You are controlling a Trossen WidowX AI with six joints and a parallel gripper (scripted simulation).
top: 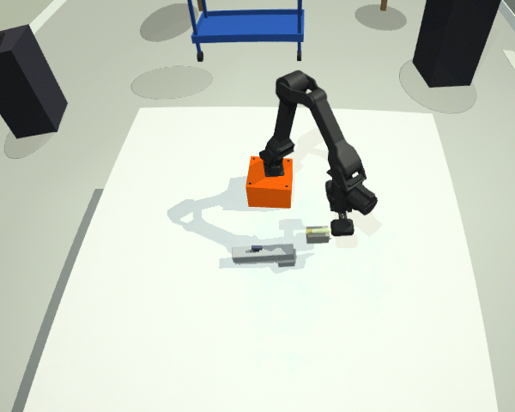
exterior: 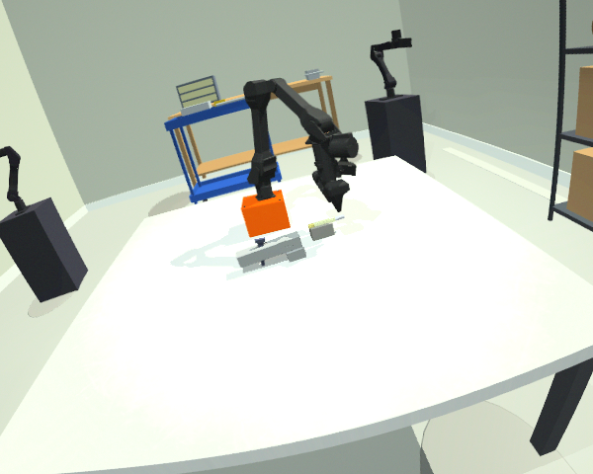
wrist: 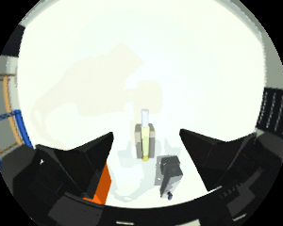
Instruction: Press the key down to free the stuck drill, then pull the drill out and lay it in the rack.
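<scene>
Now: the drill 4 cm to the right of my gripper tip and 4 cm below it. The rest, counted from my gripper tip: grey rack 1 cm behind, 5 cm to the right, 6 cm below; then dark key 5 cm ahead, 25 cm to the right, 3 cm below; then long grey block 5 cm ahead, 23 cm to the right, 4 cm below.
</scene>
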